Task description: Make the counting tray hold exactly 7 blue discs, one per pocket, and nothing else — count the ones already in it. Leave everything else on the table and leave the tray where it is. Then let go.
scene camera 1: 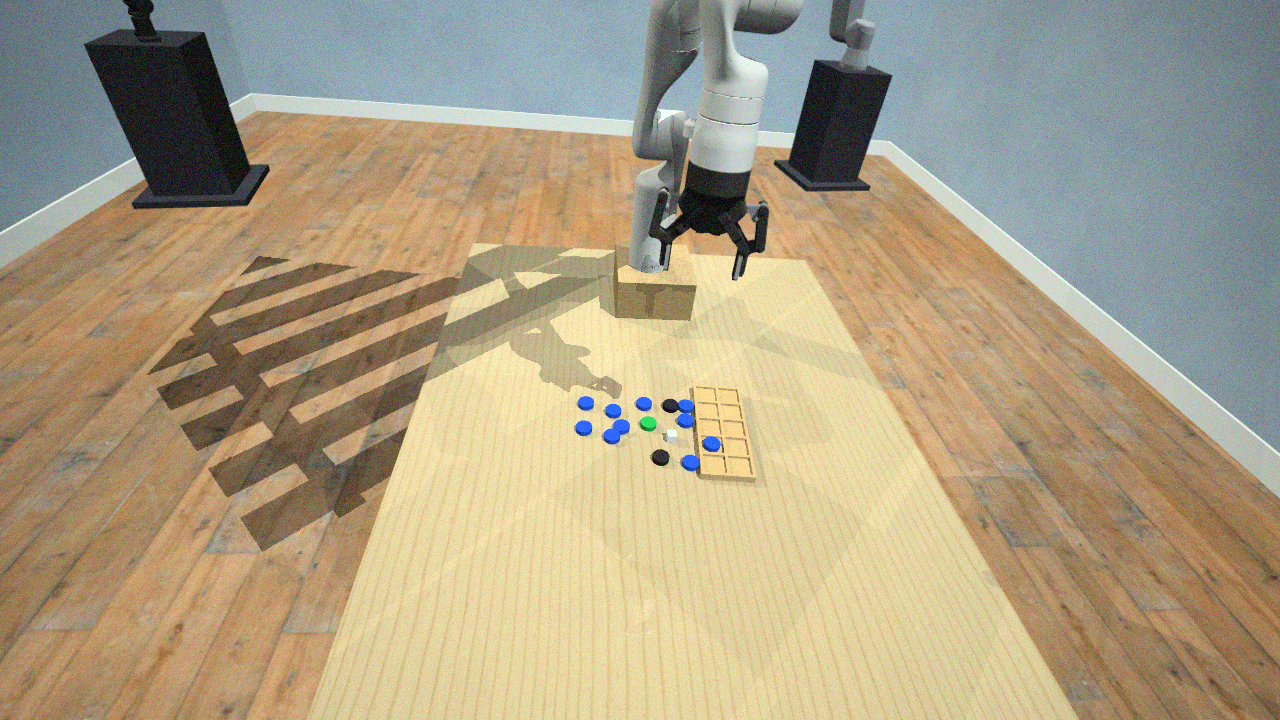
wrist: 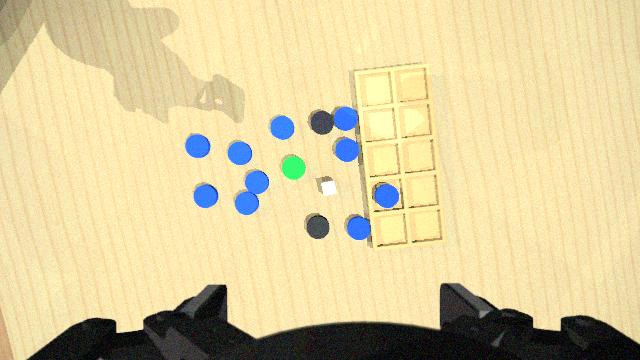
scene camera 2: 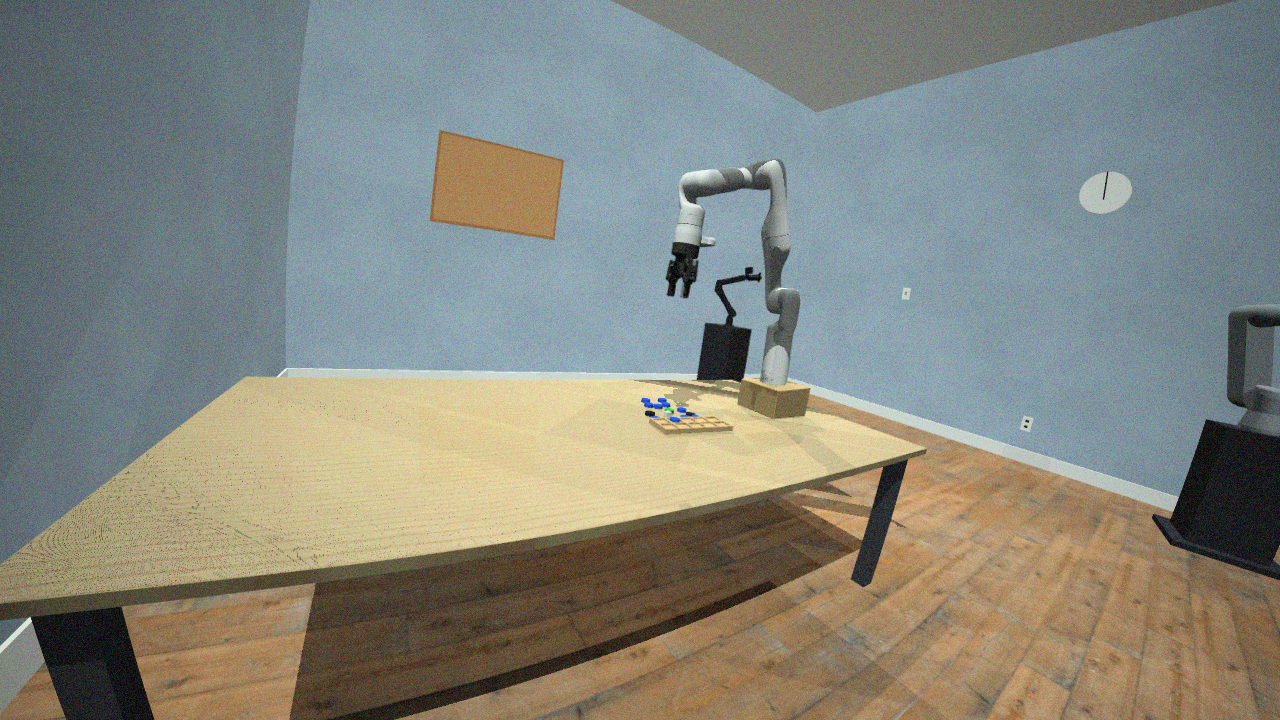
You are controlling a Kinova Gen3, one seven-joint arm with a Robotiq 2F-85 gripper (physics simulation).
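Scene:
Scene camera 1 shows me my gripper and a wooden counting tray. In the wrist view I see my gripper (333, 308), and the wooden counting tray (395, 107) is visible there too. Scene camera 2 shows my gripper and the wooden counting tray as well. On my gripper (scene camera 1: 762, 249) and (scene camera 2: 687, 278) are the same spot. On the wooden counting tray (scene camera 1: 718, 410) and (scene camera 2: 704, 421) are the same spot too.

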